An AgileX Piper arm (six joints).
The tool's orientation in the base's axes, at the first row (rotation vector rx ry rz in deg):
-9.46 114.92 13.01
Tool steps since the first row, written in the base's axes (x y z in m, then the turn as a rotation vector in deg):
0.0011 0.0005 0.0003 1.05 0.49 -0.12
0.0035 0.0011 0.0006 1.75 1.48 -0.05
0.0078 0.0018 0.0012 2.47 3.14 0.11
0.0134 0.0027 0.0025 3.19 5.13 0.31
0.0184 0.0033 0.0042 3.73 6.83 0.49
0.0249 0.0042 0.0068 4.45 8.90 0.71
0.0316 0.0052 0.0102 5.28 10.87 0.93
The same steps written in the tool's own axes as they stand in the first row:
-0.0008 0.0003 0.0010 -0.35 0.24 1.09
-0.0021 0.0004 0.0031 -0.73 1.06 1.90
-0.0045 0.0002 0.0068 -1.21 2.53 2.85
-0.0081 -0.0001 0.0113 -1.73 4.32 3.86
-0.0117 -0.0004 0.0151 -2.15 5.87 4.66
-0.0169 -0.0007 0.0199 -2.69 7.75 5.68
-0.0229 -0.0009 0.0246 -3.28 9.50 6.77

